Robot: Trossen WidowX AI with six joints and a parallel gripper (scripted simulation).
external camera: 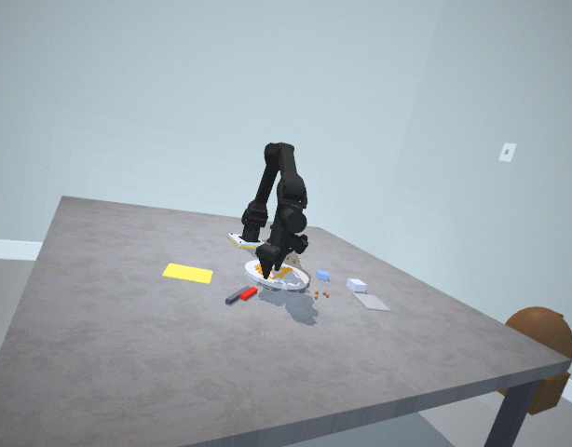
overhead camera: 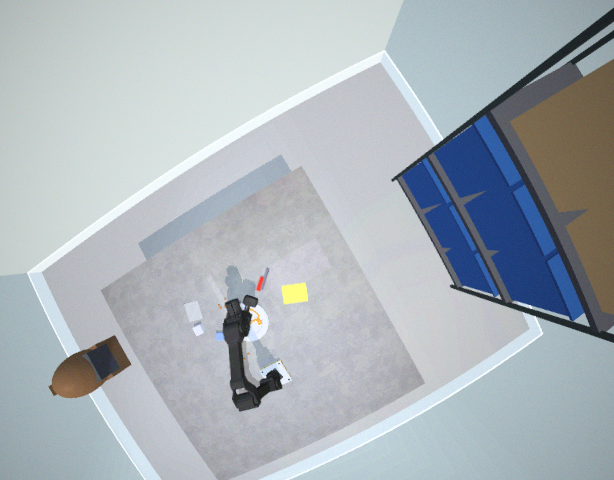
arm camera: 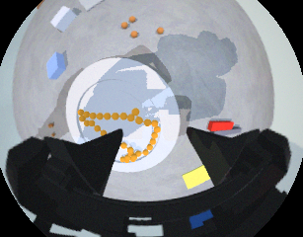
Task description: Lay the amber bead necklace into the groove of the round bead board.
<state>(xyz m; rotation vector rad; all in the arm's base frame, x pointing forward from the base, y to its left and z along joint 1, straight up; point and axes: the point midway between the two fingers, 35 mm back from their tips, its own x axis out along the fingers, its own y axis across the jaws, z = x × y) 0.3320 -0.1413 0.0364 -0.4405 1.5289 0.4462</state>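
The round white bead board is 50 mm to the left of my gripper tip, 40 mm behind it and 10 mm below it. From my gripper tip the other things lie so: yellow sheet 220 mm to the right, 80 mm behind, 20 mm below; blue block 220 mm to the left, 10 mm below; grey tool 140 mm to the right, 70 mm ahead, 10 mm below.
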